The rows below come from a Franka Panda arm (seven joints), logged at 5 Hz.
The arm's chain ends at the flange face. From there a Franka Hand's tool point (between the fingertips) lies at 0.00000 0.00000 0.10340 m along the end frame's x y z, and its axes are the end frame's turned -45 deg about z.
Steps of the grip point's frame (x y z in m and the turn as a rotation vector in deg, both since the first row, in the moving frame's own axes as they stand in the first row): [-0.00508 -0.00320 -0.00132 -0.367 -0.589 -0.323]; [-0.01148 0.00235 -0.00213 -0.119 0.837 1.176]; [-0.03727 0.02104 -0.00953 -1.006 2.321 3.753]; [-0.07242 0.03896 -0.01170 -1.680 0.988 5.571]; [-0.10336 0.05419 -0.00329 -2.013 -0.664 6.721]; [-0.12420 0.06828 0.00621 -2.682 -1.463 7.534]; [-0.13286 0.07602 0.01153 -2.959 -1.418 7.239]
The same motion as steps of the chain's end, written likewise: [-0.00557 0.00011 -0.00131 -0.676 -0.157 -0.323]; [-0.00769 0.01068 -0.00212 0.508 0.676 1.176]; [-0.01577 0.04277 -0.00943 0.930 2.353 3.753]; [-0.02702 0.07771 -0.01164 -0.489 1.887 5.571]; [-0.03629 0.10790 -0.00322 -1.893 0.954 6.721]; [-0.04074 0.13073 0.00636 -2.931 0.862 7.534]; [-0.04180 0.14201 0.01170 -3.095 1.090 7.239]
